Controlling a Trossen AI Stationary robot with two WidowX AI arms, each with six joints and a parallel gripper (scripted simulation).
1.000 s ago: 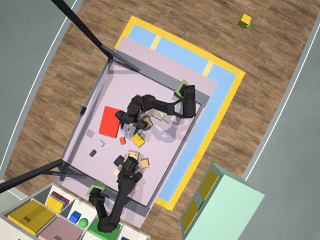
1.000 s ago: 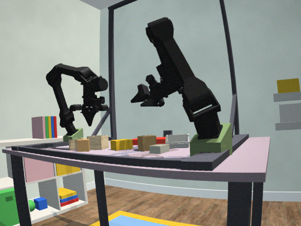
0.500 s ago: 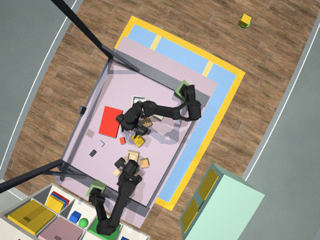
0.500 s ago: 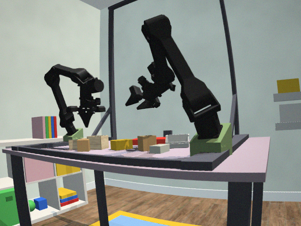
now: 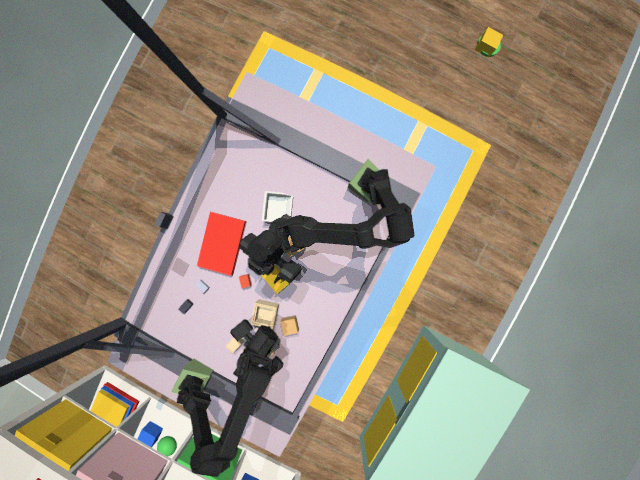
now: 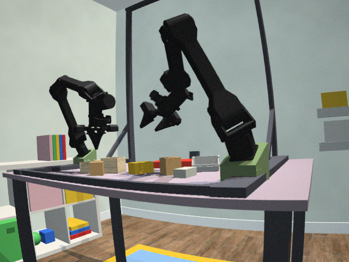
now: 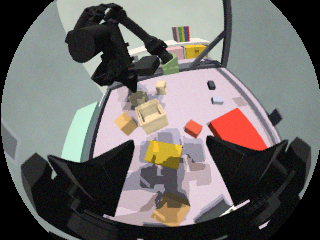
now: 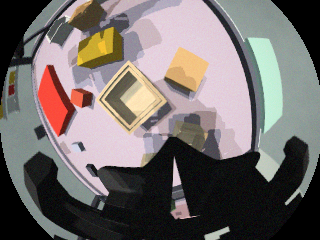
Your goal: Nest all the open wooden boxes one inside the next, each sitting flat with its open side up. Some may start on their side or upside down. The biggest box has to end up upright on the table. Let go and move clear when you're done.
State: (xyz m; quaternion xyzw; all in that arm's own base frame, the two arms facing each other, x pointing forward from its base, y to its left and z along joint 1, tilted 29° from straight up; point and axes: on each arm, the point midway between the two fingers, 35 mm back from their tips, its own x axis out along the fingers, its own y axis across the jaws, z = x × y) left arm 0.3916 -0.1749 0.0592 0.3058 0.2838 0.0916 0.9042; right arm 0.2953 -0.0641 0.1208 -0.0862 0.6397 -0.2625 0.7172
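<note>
Right now the tan box is 4 cm ahead of my right hand, 8 cm to the left of it and 10 cm below it. Round my right hand: pale block: 11 cm behind, 39 cm to the left, 12 cm below; flat red slab: 33 cm behind, 13 cm to the left, 11 cm below; red cube: 18 cm behind, 9 cm to the left, 11 cm below.
</note>
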